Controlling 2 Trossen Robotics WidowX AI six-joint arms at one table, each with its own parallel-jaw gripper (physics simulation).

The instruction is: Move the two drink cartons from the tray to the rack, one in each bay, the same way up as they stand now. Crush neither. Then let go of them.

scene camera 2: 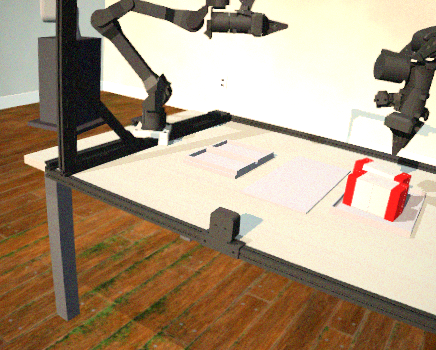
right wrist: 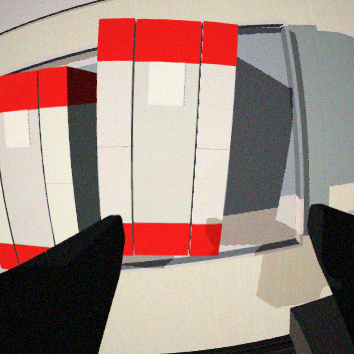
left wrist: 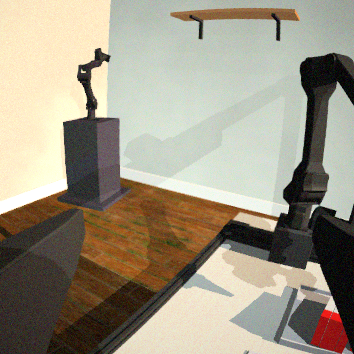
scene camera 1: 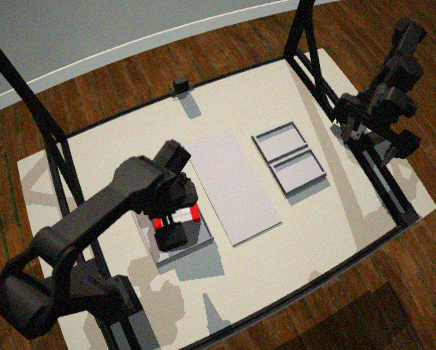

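Left wrist view shows my left gripper, open and holding nothing. Right wrist view and scene camera 1 show my right gripper, likewise open and empty. A grey tray is also visible.
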